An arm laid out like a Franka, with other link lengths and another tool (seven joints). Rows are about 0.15 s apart.
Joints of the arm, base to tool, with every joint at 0 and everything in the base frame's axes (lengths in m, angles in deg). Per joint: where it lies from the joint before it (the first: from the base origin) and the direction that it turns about. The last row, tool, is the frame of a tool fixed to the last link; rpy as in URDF.
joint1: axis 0 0 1 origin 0 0 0.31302
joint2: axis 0 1 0 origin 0 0 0
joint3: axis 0 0 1 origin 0 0 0.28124
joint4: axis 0 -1 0 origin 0.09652 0 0
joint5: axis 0 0 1 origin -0.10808 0 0.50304
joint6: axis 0 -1 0 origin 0 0 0
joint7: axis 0 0 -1 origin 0.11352 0 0
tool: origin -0.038 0.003 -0.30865 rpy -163.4 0 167.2
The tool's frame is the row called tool.
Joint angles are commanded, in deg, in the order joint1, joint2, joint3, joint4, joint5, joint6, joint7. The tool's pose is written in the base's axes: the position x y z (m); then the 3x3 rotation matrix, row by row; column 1 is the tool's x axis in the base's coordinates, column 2 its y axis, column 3 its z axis. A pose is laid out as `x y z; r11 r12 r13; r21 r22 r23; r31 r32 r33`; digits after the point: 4 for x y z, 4 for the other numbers.
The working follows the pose.
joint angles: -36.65, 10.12, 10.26, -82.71, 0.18, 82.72, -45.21
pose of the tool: 0.5984 -0.3265 0.3384; -0.9855 -0.1323 -0.1061; -0.1119 0.9774 -0.1791; 0.1274 -0.1647 -0.9781
Where each joint sits with the arm in this pose, in the base's axes (m; each line is computed from the numbers above, not from the rounded line before):
joint1: 0.0000 0.0000 0.3130
joint2: 0.0000 0.0000 0.3130
joint3: 0.0396 -0.0295 0.5899
joint4: 0.1249 -0.0715 0.5732
joint5: 0.5778 -0.3007 0.6577
joint6: 0.5778 -0.3007 0.6577
joint7: 0.6781 -0.3501 0.6381
the tool: 0.5984 -0.3265 0.3384

